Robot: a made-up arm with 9 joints. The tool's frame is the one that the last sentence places.
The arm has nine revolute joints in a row. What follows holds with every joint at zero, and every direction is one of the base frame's. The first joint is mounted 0.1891 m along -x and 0.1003 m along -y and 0.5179 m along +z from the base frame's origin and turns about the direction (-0.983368, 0.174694, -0.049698), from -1.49 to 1.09 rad. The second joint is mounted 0.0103 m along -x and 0.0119 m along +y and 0.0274 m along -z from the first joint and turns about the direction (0.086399, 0.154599, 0.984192), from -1.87 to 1.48 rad. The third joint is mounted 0.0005 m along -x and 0.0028 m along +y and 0.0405 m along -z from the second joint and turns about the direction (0.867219, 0.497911, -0.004), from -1.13 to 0.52 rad. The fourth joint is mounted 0.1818 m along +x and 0.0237 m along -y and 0.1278 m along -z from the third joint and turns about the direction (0.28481, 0.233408, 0.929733), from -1.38 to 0.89 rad. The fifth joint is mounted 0.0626 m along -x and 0.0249 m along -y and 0.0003 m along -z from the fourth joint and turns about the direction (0.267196, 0.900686, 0.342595), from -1.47 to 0.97 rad. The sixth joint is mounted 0.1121 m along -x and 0.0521 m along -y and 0.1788 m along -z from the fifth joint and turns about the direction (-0.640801, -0.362, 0.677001), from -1.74 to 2 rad. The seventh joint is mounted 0.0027 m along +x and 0.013 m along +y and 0.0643 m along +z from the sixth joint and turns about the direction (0.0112, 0.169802, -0.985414), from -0.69 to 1.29 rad. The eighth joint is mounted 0.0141 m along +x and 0.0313 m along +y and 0.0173 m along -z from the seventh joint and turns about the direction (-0.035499, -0.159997, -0.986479), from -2.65 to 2.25 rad. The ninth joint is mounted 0.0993 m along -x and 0.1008 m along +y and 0.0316 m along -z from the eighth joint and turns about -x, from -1.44 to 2.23 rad. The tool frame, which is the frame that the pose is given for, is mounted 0.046 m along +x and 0.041 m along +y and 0.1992 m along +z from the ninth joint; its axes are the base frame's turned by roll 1.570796, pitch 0 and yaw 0 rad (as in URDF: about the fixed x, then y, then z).
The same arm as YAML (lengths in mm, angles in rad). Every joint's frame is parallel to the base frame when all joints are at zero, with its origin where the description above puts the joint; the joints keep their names.
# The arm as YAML. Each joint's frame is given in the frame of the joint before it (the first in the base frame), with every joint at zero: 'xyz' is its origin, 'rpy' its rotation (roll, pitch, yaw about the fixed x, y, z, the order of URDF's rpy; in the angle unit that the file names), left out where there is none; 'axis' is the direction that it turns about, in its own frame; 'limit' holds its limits. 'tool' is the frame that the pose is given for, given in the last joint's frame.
units:
  length: mm
  angle: rad
joints:
  - name: joint 1
    type: revolute
    origin:
      xyz: [-189.1, -100.3, 517.9]
    axis: [-0.983368, 0.174694, -0.049698]
    limit:
      lower: -1.49
      upper: 1.09
  - name: joint 2
    type: revolute
    origin:
      xyz: [-10.3, 11.9, -27.4]
    axis: [0.086399, 0.154599, 0.984192]
    limit:
      lower: -1.87
      upper: 1.48
  - name: joint 3
    type: revolute
    origin:
      xyz: [-0.5, 2.8, -40.5]
    axis: [0.867219, 0.497911, -0.004]
    limit:
      lower: -1.13
      upper: 0.52
  - name: joint 4
    type: revolute
    origin:
      xyz: [181.8, -23.7, -127.8]
    axis: [0.28481, 0.233408, 0.929733]
    limit:
      lower: -1.38
      upper: 0.89
  - name: joint 5
    type: revolute
    origin:
      xyz: [-62.6, -24.9, -0.3]
    axis: [0.267196, 0.900686, 0.342595]
    limit:
      lower: -1.47
      upper: 0.97
  - name: joint 6
    type: revolute
    origin:
      xyz: [-112.1, -52.1, -178.8]
    axis: [-0.640801, -0.362, 0.677001]
    limit:
      lower: -1.74
      upper: 2.0
  - name: joint 7
    type: revolute
    origin:
      xyz: [2.7, 13.0, 64.3]
    axis: [0.0112, 0.169802, -0.985414]
    limit:
      lower: -0.69
      upper: 1.29
  - name: joint 8
    type: revolute
    origin:
      xyz: [14.1, 31.3, -17.3]
    axis: [-0.035499, -0.159997, -0.986479]
    limit:
      lower: -2.65
      upper: 2.25
  - name: joint 9
    type: revolute
    origin:
      xyz: [-99.3, 100.8, -31.6]
    axis: "-x"
    limit:
      lower: -1.44
      upper: 2.23
tool:
  origin:
    xyz: [46.0, 41.0, 199.2]
    rpy: [1.5708, 0.0, 0.0]

